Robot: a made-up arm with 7 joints. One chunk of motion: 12 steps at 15 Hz.
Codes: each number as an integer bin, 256 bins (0 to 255) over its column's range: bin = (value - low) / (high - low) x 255, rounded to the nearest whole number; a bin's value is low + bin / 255 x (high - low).
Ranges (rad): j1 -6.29..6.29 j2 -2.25..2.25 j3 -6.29..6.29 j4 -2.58..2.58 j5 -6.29..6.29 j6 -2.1..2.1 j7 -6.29..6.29
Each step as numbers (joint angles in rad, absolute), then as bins.
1 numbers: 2.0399 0.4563 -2.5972 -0.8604 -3.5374 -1.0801 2.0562
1 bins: 169 153 75 85 56 62 169
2 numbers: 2.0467 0.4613 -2.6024 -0.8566 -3.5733 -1.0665 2.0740
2 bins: 169 154 75 85 55 63 170
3 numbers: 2.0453 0.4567 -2.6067 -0.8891 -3.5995 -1.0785 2.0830
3 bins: 169 153 75 84 55 62 170
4 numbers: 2.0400 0.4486 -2.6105 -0.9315 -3.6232 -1.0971 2.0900
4 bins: 169 153 75 81 54 61 170
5 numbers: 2.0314 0.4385 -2.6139 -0.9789 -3.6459 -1.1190 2.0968
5 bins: 169 152 75 79 54 60 170
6 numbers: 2.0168 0.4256 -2.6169 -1.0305 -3.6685 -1.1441 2.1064
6 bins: 168 152 74 77 53 58 170
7 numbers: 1.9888 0.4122 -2.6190 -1.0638 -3.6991 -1.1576 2.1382
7 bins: 168 151 74 75 53 57 171
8 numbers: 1.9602 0.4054 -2.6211 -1.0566 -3.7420 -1.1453 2.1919
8 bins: 167 150 74 75 52 58 172
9 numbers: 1.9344 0.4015 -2.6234 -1.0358 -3.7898 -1.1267 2.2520
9 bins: 167 150 74 76 51 59 173
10 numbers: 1.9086 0.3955 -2.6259 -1.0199 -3.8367 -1.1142 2.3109
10 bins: 166 150 74 77 50 60 174
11 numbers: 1.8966 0.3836 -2.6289 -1.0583 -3.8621 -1.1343 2.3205
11 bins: 166 149 74 75 49 59 175
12 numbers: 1.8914 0.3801 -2.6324 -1.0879 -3.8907 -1.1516 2.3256
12 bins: 166 149 74 74 49 58 175
